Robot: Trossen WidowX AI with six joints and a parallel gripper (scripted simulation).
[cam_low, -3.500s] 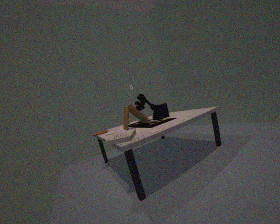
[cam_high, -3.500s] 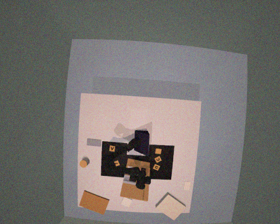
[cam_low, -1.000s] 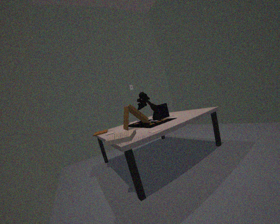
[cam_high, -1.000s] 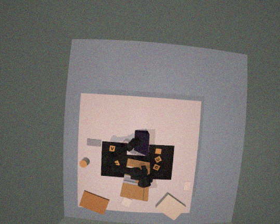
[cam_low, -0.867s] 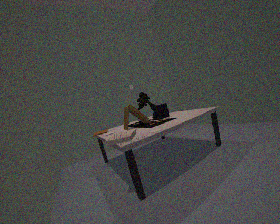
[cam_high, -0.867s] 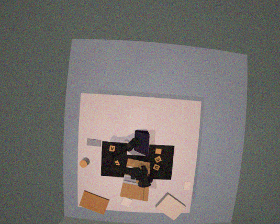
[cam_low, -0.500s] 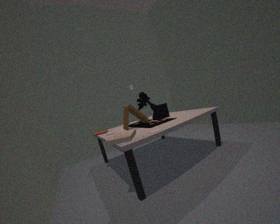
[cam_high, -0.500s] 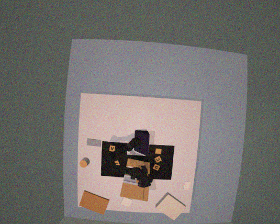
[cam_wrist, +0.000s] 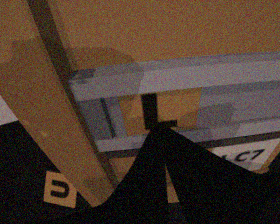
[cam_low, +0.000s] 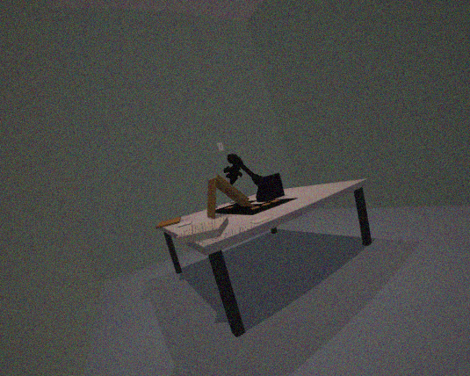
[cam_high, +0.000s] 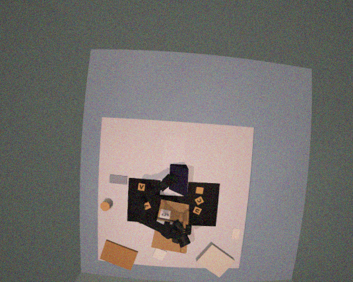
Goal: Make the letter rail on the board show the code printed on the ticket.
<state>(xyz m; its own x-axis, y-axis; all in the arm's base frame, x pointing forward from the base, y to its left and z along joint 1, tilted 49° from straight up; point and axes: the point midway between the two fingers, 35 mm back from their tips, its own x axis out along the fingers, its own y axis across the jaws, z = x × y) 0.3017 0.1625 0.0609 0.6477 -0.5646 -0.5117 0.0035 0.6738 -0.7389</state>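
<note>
My gripper tip is now 2 cm short of the letter tile, 1 cm to the left of it and 2 cm above it. Also, from my gripper tip: white ticket (4 cm behind, 9 cm to the right, 9 cm below); then black mat (13 cm behind, 4 cm to the right, 19 cm below); then beige box (37 cm ahead, 41 cm to the left, 17 cm below).
</note>
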